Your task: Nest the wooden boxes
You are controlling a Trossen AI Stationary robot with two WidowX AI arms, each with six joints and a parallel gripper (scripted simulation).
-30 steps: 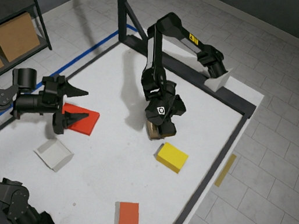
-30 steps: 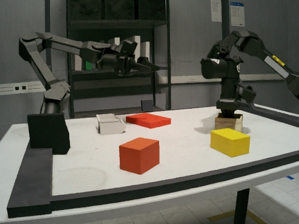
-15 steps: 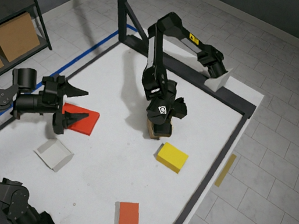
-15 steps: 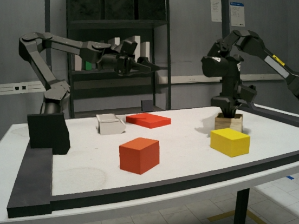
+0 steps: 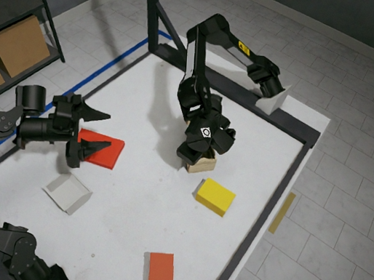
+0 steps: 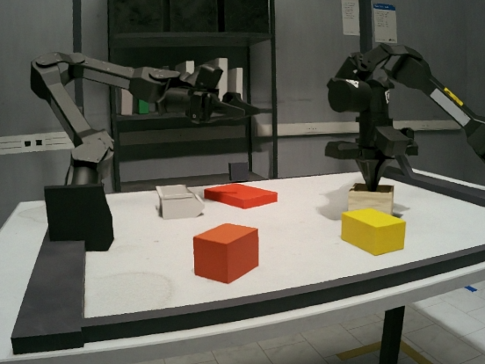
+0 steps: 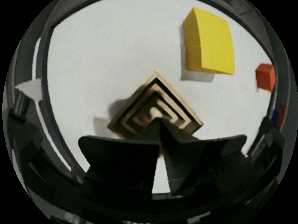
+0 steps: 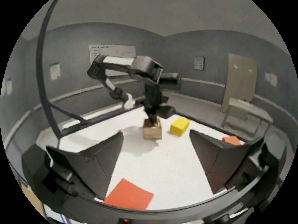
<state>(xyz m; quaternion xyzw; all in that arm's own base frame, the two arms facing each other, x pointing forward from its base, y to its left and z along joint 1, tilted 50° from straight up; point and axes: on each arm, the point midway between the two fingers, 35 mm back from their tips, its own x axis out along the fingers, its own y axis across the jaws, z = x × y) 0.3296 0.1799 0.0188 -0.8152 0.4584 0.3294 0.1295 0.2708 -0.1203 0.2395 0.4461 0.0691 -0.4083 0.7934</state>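
Right now the tiny wooden box is 14 cm behind my left hand, 9 cm to the left of it and 8 cm below it. Also, from my left hand: medium wooden box (7 cm below); biggest wooden box (7 cm below); small wooden box (7 cm below).
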